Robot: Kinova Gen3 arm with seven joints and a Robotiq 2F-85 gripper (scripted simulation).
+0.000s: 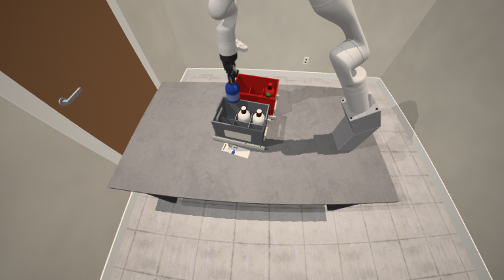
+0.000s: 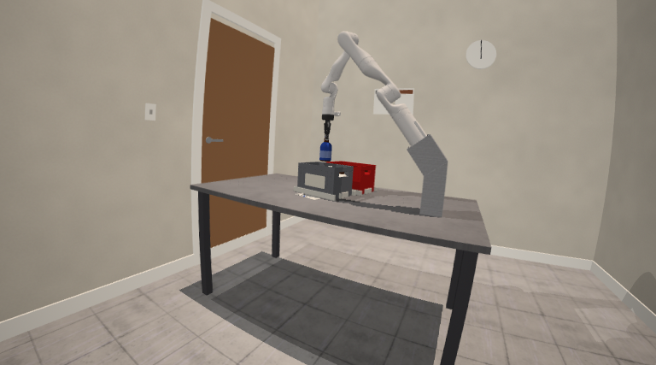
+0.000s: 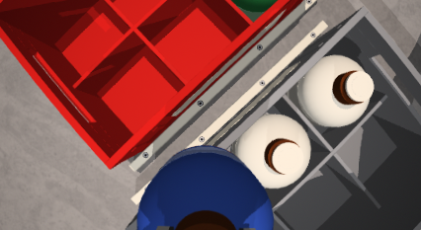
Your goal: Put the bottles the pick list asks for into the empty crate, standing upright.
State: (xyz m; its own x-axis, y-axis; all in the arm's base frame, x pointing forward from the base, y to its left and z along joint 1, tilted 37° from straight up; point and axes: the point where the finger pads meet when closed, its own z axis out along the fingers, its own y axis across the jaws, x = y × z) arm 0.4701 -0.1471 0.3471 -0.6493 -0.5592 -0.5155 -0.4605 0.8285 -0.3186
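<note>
My gripper is now 70 mm above the blue-label bottle. The rest, counted from my hand: red crate: 120 mm behind, 140 mm to the right, 250 mm below; then green-label bottle: 190 mm behind, 80 mm to the right, 250 mm below; then grey crate: 50 mm behind, 80 mm to the left, 250 mm below.
</note>
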